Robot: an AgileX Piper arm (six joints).
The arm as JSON. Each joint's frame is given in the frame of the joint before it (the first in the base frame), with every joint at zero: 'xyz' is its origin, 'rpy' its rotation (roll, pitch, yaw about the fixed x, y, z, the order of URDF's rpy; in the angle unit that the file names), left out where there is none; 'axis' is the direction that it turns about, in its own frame. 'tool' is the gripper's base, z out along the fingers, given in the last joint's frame.
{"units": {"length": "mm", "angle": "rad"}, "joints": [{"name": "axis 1", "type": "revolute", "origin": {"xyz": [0.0, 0.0, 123.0]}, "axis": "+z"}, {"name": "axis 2", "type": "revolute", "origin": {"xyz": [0.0, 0.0, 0.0]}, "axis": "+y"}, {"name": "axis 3", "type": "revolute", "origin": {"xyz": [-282.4, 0.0, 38.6]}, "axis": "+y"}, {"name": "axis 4", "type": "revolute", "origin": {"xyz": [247.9, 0.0, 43.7]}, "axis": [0.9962, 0.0, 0.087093]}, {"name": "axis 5", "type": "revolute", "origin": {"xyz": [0.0, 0.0, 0.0]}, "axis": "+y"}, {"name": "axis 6", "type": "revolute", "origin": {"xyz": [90.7, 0.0, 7.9]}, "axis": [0.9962, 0.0, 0.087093]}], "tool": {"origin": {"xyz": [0.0, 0.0, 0.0], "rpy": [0.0, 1.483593, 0.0]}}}
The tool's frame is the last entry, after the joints.
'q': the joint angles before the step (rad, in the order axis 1, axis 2, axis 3, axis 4, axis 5, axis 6). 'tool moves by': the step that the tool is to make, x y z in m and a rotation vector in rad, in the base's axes. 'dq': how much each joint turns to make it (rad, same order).
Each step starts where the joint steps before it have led.
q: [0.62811, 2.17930, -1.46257, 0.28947, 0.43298, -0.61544]
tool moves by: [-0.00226, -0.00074, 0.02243, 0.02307, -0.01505, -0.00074]
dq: [0.00000, -0.05064, -0.00245, 0.00207, 0.02763, 0.00714]
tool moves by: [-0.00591, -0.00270, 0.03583, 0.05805, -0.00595, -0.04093]
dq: [0.00000, -0.08351, -0.00003, 0.00927, 0.03884, 0.05523]
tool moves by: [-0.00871, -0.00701, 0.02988, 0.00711, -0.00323, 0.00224]
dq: [-0.00249, -0.07694, 0.00189, -0.02202, 0.06712, 0.02716]
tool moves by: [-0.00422, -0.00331, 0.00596, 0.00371, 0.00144, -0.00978]
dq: [0.00001, -0.02556, 0.01618, -0.00725, 0.00604, 0.01746]
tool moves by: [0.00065, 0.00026, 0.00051, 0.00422, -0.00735, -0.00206]
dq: [0.00000, 0.00000, -0.00037, 0.00001, -0.00837, 0.00000]
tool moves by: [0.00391, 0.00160, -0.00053, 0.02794, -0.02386, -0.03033]
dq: [0.00000, 0.00673, 0.00001, 0.00000, -0.04742, 0.02342]
